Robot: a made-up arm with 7 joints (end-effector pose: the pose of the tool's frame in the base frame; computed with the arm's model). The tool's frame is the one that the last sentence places. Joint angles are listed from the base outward.
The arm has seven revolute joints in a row. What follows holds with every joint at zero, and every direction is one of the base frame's. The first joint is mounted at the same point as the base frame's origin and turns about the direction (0.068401, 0.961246, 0.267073). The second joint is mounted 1 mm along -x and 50 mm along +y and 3 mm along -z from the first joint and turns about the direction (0.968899, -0.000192, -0.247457). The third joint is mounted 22 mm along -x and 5 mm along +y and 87 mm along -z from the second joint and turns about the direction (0.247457, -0.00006, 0.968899). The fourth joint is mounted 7 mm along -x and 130 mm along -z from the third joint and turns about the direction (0.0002, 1, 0.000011). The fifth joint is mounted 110 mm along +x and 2 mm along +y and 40 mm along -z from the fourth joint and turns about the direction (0.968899, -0.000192, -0.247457). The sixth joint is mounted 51 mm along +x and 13 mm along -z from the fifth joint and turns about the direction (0.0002, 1, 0.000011). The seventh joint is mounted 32 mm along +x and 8 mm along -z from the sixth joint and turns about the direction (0.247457, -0.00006, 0.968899). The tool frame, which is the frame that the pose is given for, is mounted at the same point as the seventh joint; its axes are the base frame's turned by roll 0, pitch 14.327 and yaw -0.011 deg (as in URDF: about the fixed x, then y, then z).
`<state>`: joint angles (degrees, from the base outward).
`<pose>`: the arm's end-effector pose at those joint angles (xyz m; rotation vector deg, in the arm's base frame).
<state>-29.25 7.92 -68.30 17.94 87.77 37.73 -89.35</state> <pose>0.1556 -0.1109 -0.2820 114.01 66.41 -80.22</pose>
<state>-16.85 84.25 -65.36 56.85 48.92 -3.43 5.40</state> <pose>0.0927 0.4216 -0.1544 139.67 76.96 -58.48</pose>
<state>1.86 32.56 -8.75 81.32 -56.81 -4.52 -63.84</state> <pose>-0.0565 0.2776 -0.3529 -40.83 57.31 0.03</pose>
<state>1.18 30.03 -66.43 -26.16 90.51 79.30 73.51</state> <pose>0.0468 -0.0070 -0.2308 89.02 -51.72 58.43</pose>
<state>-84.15 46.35 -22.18 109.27 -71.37 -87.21 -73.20</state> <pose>0.3131 0.2822 -0.0494 48.81 -43.48 -6.06</pose>
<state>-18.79 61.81 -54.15 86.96 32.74 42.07 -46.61</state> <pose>0.0643 0.4119 -0.1926 71.06 160.59 19.49</pose>
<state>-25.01 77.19 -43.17 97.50 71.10 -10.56 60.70</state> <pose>0.0591 0.4534 -0.0890 158.87 37.91 -29.25</pose>
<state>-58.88 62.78 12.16 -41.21 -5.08 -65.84 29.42</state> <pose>0.1431 0.1026 0.1038 16.25 -151.99 -34.20</pose>
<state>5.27 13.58 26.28 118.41 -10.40 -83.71 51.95</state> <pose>-0.1629 0.1329 -0.3380 36.53 41.59 88.36</pose>
